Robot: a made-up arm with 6 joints. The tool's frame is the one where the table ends.
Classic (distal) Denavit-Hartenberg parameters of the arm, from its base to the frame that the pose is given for. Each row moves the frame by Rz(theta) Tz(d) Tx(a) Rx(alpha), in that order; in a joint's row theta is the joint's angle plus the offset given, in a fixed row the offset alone. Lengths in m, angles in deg.
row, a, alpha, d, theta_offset
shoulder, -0.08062, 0, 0, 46.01
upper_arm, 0.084, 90, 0.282, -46.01
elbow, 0.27, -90, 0.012, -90
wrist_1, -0.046, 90, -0.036, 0
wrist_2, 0.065, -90, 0.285, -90
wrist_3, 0.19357, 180, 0, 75.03
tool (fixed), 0, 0, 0.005, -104.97
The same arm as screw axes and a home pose.
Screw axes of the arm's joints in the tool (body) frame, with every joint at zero. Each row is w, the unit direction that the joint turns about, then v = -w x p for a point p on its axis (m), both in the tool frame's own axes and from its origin. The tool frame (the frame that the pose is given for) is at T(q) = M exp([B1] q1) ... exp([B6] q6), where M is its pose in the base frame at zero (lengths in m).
B1 = (0, 0, 1, 0.1680, -0.1230, 0.0000)
B2 = (0, 0, 1, 0.1100, -0.0670, 0.0000)
B3 = (0, -1, 0, 0.2190, 0.0000, -0.1510)
B4 = (1, 0, 0, 0.0000, -0.0510, -0.0980)
B5 = (0, -1, 0, -0.0050, 0.0000, -0.1150)
B6 = (0, 0, -1, 0.1870, 0.0500, 0.0000)
M: xyz -0.1230 -0.1680 0.0630 (m) quaternion w x y z 1 0 0 0

